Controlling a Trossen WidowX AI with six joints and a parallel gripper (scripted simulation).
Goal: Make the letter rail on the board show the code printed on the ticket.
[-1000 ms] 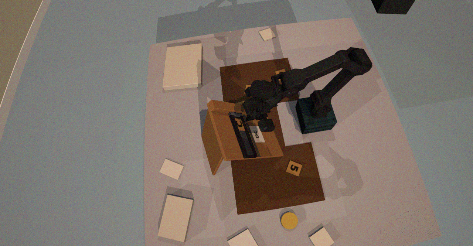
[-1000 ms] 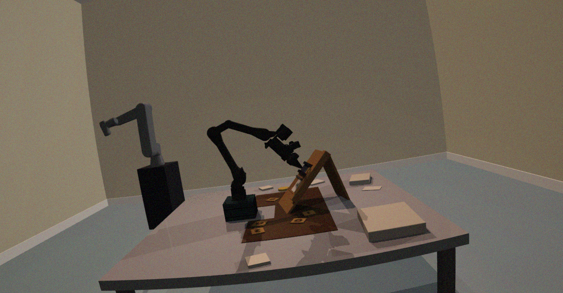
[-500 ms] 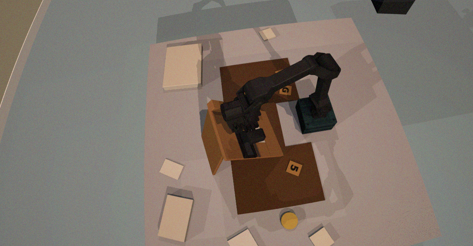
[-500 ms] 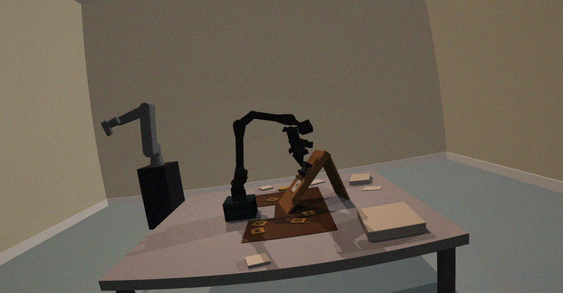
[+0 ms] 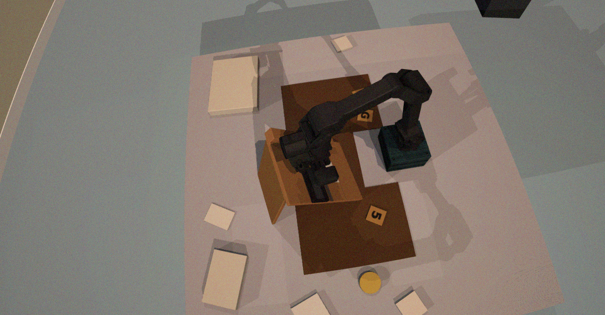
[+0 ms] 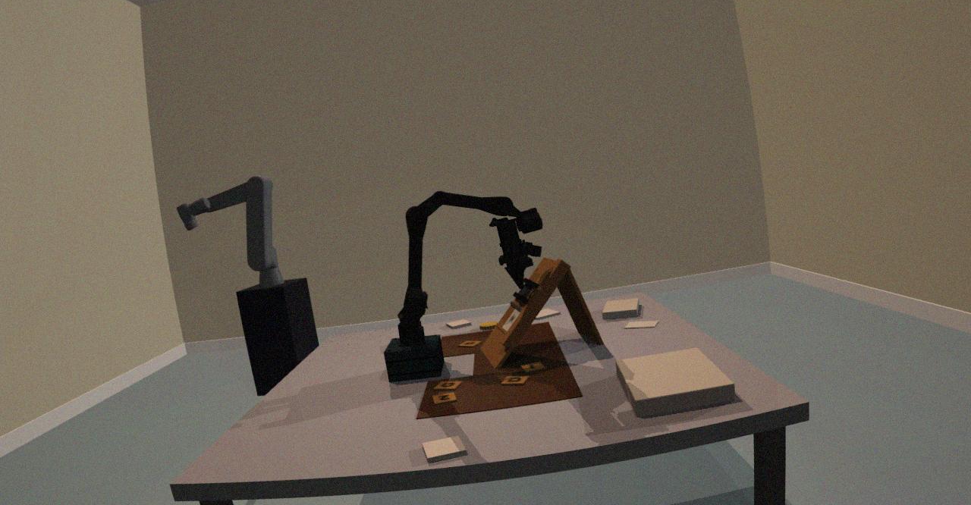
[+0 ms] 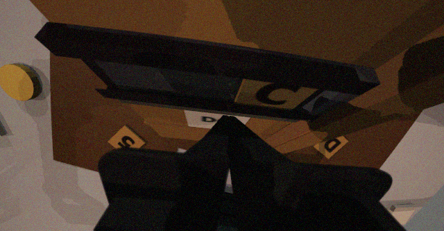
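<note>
Now: the white ticket 40 mm behind my gripper tip, 10 mm to the right of it and 90 mm below it. Also, from my gripper tip: brown mat (130 mm behind, 90 mm to the right, 190 mm below); cream box (350 mm ahead, 450 mm to the right, 170 mm below).
</note>
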